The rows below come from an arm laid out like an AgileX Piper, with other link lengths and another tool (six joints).
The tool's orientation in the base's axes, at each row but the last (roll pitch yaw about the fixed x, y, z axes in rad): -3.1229 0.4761 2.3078; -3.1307 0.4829 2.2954; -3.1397 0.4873 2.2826; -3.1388 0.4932 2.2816; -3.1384 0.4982 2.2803; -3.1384 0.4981 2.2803; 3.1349 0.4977 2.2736; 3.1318 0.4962 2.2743; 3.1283 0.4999 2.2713; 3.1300 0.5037 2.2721; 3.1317 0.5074 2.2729; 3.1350 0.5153 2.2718
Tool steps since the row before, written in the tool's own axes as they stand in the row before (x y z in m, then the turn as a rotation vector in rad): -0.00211 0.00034 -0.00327 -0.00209 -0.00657 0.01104; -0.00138 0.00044 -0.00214 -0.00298 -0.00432 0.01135; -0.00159 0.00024 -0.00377 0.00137 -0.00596 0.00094; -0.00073 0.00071 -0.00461 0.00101 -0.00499 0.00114; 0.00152 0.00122 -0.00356 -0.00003 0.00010 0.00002; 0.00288 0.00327 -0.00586 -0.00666 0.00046 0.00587; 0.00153 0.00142 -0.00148 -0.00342 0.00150 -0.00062; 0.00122 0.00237 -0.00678 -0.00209 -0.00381 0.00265; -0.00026 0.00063 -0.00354 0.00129 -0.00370 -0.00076; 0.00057 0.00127 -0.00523 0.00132 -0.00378 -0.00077; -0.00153 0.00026 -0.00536 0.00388 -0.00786 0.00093; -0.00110 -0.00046 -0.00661 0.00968 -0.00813 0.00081
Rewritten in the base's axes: 0.00055 -0.00001 0.00387 -0.00041 -0.00963 -0.00874; 0.00050 0.00013 0.00253 0.00190 -0.00885 -0.00863; -0.00005 0.00043 0.00408 -0.00502 -0.00331 -0.00146; -0.00046 0.00164 0.00440 -0.00402 -0.00299 -0.00147; -0.00104 0.00310 0.00240 0.00010 0.00004 0.00000; -0.00097 0.00618 0.00376 0.00597 -0.00628 -0.00198; -0.00025 0.00248 0.00058 0.00289 -0.00110 0.00219; -0.00103 0.00478 0.00540 -0.00087 -0.00482 -0.00137; -0.00050 0.00150 0.00324 -0.00379 -0.00127 0.00001; -0.00103 0.00310 0.00432 -0.00387 -0.00129 0.00000; -0.00066 0.00110 0.00543 -0.00787 -0.00285 -0.00277; -0.00187 0.00143 0.00629 -0.01137 0.00087 -0.00552
